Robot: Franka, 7 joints.
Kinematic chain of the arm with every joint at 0, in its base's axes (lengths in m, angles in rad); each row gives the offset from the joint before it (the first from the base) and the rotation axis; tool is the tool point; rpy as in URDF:
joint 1: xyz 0 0 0.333 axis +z
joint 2: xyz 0 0 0 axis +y
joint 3: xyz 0 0 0.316 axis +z
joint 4: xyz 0.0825 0 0 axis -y
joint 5: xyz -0.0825 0 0.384 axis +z
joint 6: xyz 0 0 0 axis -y
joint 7: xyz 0.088 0 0 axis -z
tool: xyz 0 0 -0.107 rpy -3.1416 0 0
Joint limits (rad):
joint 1: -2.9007..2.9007
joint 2: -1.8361..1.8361
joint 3: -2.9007..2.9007
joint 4: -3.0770..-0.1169
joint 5: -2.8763..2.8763
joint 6: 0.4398..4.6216
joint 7: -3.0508..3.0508
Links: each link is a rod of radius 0.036 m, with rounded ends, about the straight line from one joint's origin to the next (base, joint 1, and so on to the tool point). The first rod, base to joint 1, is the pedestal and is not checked.
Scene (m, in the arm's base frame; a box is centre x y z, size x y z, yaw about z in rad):
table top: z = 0
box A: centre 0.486 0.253 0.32 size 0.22 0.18 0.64 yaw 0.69
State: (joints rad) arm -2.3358 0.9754 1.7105 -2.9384 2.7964 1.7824 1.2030
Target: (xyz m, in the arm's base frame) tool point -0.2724 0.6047 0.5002
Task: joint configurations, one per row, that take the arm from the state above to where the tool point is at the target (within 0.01 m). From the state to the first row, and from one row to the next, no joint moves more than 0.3 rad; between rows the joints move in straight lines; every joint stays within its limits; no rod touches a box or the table.
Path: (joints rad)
1: -2.1396 1.1908 1.9250 -2.6536 2.6822 1.9928 1.1040
2: -1.9434 1.4062 2.1395 -2.3688 2.5681 2.2032 1.0049
3: -1.7472 1.6215 2.3540 -2.0840 2.4539 2.4136 0.9059
4: -1.5033 1.4679 2.4495 -1.9799 2.5245 2.4761 0.9385
5: -1.2594 1.3143 2.5450 -1.8757 2.5951 2.5386 0.9711
6: -1.0155 1.1606 2.6405 -1.7716 2.6657 2.6011 1.0037
7: -0.7715 1.0070 2.7361 -1.6675 2.7363 2.6636 1.0363
8: -0.5276 0.8534 2.8316 -1.5633 2.8068 2.7261 1.0689
9: -0.6406 0.5772 2.8489 -1.6400 2.7900 2.4919 1.1024
10: -0.7535 0.3011 2.8661 -1.7167 2.7732 2.2576 1.1360
11: -0.8665 0.0249 2.8834 -1.7935 2.7564 2.0234 1.1695
12: -0.9794 -0.2512 2.9007 -1.8702 2.7396 1.7892 1.2030

